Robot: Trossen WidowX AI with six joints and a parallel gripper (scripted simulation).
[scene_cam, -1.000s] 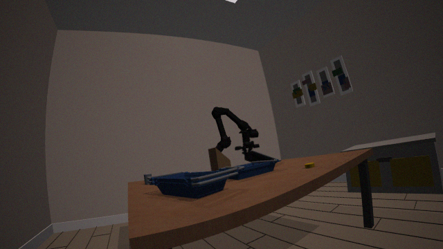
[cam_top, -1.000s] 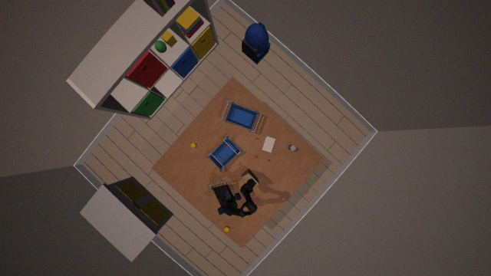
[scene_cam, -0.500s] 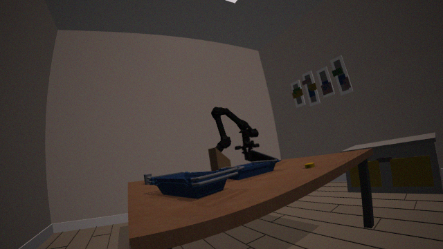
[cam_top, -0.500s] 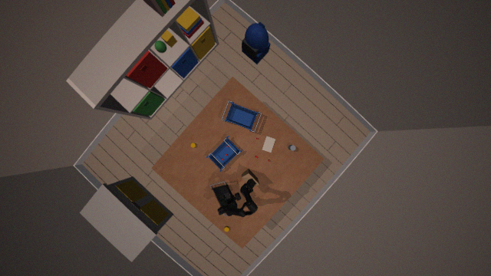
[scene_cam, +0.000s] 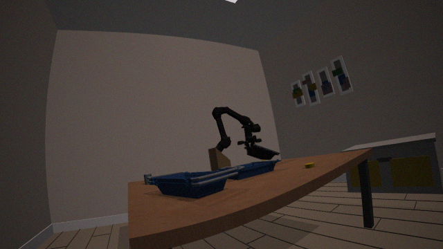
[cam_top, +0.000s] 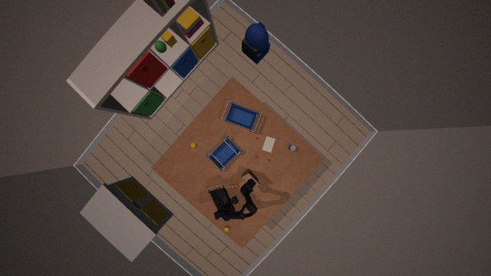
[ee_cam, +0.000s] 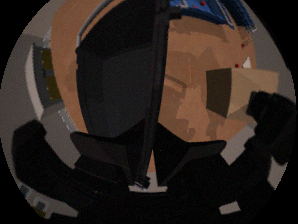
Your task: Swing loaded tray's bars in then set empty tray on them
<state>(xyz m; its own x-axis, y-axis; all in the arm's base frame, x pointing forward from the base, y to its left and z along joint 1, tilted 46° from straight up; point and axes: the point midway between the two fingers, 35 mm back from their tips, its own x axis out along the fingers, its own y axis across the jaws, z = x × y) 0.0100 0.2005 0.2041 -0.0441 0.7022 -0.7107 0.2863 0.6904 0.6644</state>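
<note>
The tray is 2 cm ahead of my gripper tip, 8 cm to the left of it and 1 cm below it. Round my gripper tip: white sheet 12 cm ahead, 64 cm to the right, 12 cm below; then grey cylinder 5 cm behind, 79 cm to the right, 8 cm below.
</note>
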